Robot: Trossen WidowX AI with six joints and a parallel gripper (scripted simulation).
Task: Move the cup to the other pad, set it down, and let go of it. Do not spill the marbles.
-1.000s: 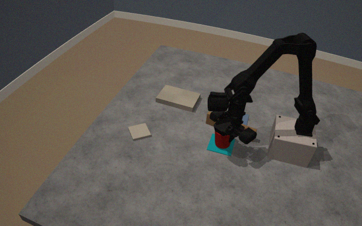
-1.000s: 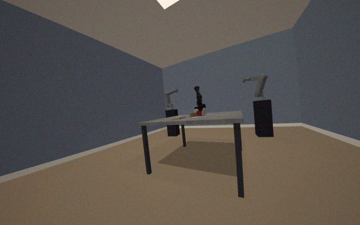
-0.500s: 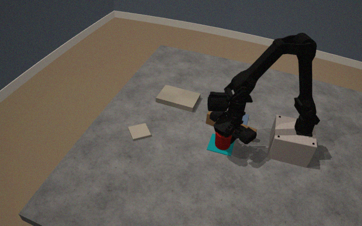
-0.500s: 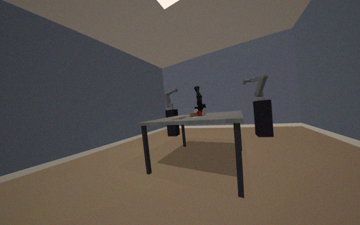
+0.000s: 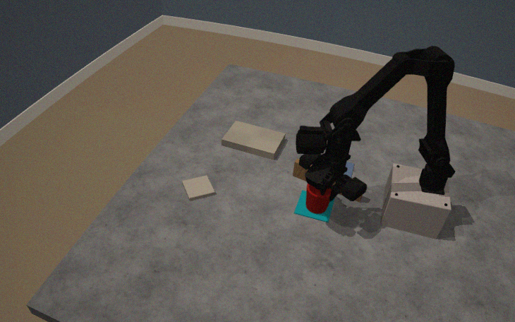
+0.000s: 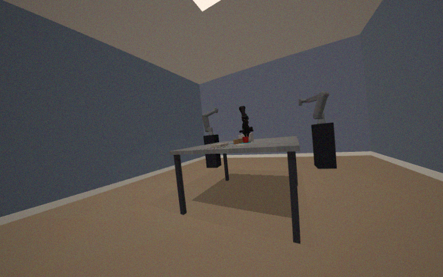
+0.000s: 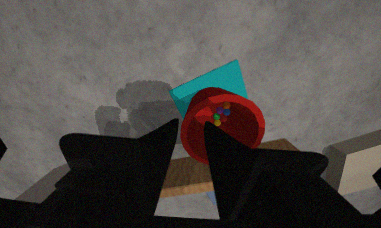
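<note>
Now: gripper tip 20 mm short of the red cup, 20 mm to the left of it and 20 mm above it. From my gripper tip the other things lie so: cyan pad 30 mm ahead, 20 mm to the right, 70 mm below; then small beige tile 360 mm ahead, 50 mm below; then light blue pad 30 mm behind, 200 mm to the right, 70 mm below.
</note>
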